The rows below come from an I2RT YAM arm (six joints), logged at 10 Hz.
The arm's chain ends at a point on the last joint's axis. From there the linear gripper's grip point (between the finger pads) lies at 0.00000 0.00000 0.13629 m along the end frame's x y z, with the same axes.
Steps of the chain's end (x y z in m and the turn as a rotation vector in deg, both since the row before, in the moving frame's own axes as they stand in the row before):
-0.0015 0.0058 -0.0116 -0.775 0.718 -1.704
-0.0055 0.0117 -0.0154 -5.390 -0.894 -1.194
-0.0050 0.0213 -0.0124 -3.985 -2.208 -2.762
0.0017 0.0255 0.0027 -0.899 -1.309 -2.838
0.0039 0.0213 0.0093 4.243 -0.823 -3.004
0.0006 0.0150 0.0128 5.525 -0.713 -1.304
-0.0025 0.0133 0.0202 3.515 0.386 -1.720
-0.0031 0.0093 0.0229 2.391 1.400 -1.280
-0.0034 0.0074 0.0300 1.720 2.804 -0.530
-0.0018 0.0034 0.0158 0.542 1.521 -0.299
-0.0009 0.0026 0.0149 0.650 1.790 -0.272
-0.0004 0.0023 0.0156 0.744 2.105 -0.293
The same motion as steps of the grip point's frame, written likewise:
0.0002 0.0076 -0.0116 -0.775 0.718 -1.704
-0.0075 0.0245 -0.0160 -5.390 -0.894 -1.194
-0.0100 0.0309 -0.0128 -3.985 -2.208 -2.762
-0.0014 0.0277 0.0026 -0.899 -1.309 -2.838
0.0017 0.0113 0.0089 4.243 -0.823 -3.004
-0.0012 0.0019 0.0122 5.525 -0.713 -1.304
-0.0017 0.0049 0.0199 3.515 0.386 -1.720
0.0002 0.0036 0.0227 2.391 1.400 -1.280
0.0032 0.0033 0.0298 1.720 2.804 -0.530
0.0018 0.0021 0.0157 0.542 1.521 -0.299
0.0034 0.0010 0.0148 0.650 1.790 -0.272
0.0046 0.0005 0.0155 0.744 2.105 -0.293

